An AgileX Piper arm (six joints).
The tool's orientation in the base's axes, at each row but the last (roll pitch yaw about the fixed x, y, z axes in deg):
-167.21, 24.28, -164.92
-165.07, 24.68, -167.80
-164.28, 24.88, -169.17
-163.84, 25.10, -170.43
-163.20, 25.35, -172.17
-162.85, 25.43, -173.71
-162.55, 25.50, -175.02
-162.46, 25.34, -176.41
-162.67, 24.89, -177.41
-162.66, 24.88, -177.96
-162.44, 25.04, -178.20
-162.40, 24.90, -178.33
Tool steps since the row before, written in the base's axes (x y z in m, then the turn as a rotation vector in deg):
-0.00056, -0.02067, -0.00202, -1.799, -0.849, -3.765
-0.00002, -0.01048, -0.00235, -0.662, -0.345, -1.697
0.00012, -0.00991, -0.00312, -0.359, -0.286, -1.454
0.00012, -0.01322, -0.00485, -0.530, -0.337, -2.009
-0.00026, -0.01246, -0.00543, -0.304, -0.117, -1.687
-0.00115, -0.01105, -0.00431, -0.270, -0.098, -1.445
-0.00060, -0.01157, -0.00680, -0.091, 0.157, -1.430
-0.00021, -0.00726, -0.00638, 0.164, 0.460, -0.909
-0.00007, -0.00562, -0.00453, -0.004, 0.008, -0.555
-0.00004, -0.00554, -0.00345, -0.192, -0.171, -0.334
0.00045, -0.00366, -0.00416, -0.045, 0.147, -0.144
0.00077, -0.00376, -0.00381, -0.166, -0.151, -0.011
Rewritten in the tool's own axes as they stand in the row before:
0.00623, -0.01945, 0.00381, 3.333, 0.239, 2.640
0.00301, -0.00958, 0.00380, 1.363, 0.129, 1.250
0.00289, -0.00882, 0.00466, 0.980, 0.106, 1.163
0.00394, -0.01156, 0.00700, 1.376, 0.203, 1.580
0.00409, -0.01061, 0.00745, 1.009, 0.330, 1.351
0.00398, -0.00952, 0.00596, 0.873, 0.285, 1.152
0.00437, -0.00931, 0.00864, 0.685, 0.534, 1.150
0.00333, -0.00524, 0.00741, 0.215, 0.700, 0.727
0.00220, -0.00417, 0.00546, 0.237, 0.157, 0.477
0.00167, -0.00438, 0.00454, 0.320, -0.091, 0.259
0.00146, -0.00232, 0.00484, 0.098, 0.176, 0.063
0.00101, -0.00247, 0.00470, 0.159, -0.158, -0.015

